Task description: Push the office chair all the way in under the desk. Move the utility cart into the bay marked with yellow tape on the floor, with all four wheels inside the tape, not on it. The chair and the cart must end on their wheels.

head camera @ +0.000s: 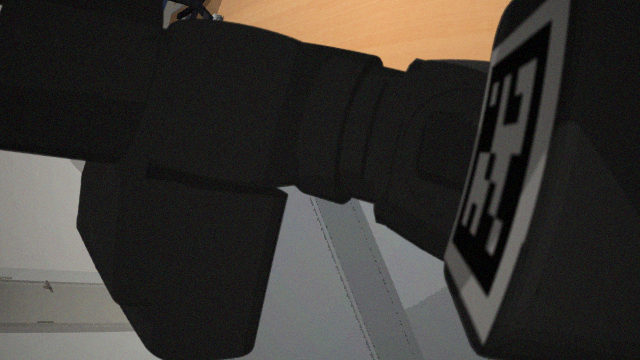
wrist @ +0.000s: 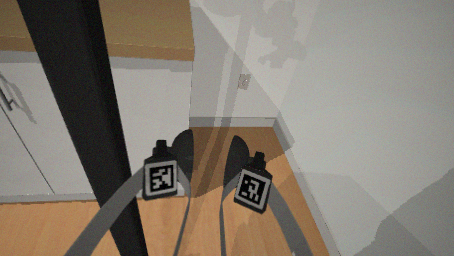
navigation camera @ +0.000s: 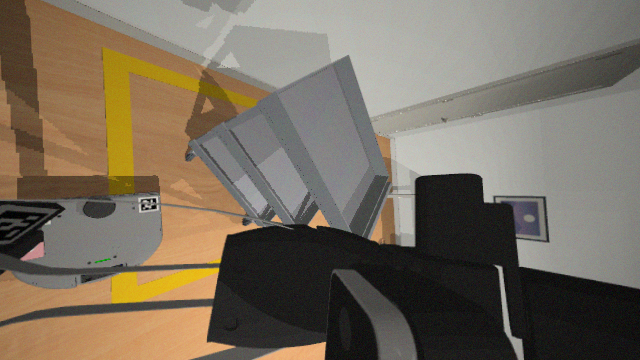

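Pixels of known places: robot's base, origin of its link: (navigation camera: pixel 99 207).
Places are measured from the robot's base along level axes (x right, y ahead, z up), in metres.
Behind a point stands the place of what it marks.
Note:
The grey utility cart (navigation camera: pixel 325 115) @(x 0.574, y 0.305, z 0.794 m) (head camera: pixel 360 260) @(x 0.434, y 0.076, z 0.824 m) stands upright, turned at an angle to the yellow tape (navigation camera: pixel 120 125) @(x 0.074, y 0.360, z 0.002 m). Its two visible wheels, one of them a near wheel (navigation camera: pixel 190 154) @(x 0.310, y 0.233, z 0.086 m), are inside the tape outline; its other wheels are hidden. The office chair (head camera: pixel 199 12) @(x 2.604, y -1.199, z 0.110 m) shows as a bit of black base at the top left of the head view, behind my arm. My gripper (wrist: pixel 210 151) @(x -0.077, y 0.032, z 1.066 m) is open in the wrist view, fingertips apart over floor with nothing between them. In the navigation view its body and finger strips cover the cart's lower corner; its fingertips are cut off. The desk cannot be made out.
My base (navigation camera: pixel 120 230) @(x 0.047, y -0.092, z 0.160 m) sits over the left tape strip. A wall runs behind the cart, with a framed picture (navigation camera: pixel 524 220) @(x 3.461, y -0.612, z 1.603 m) at right. A white cabinet (wrist: pixel 155 105) with a wooden top and a wall with an outlet (wrist: pixel 243 81) lie ahead in the wrist view.

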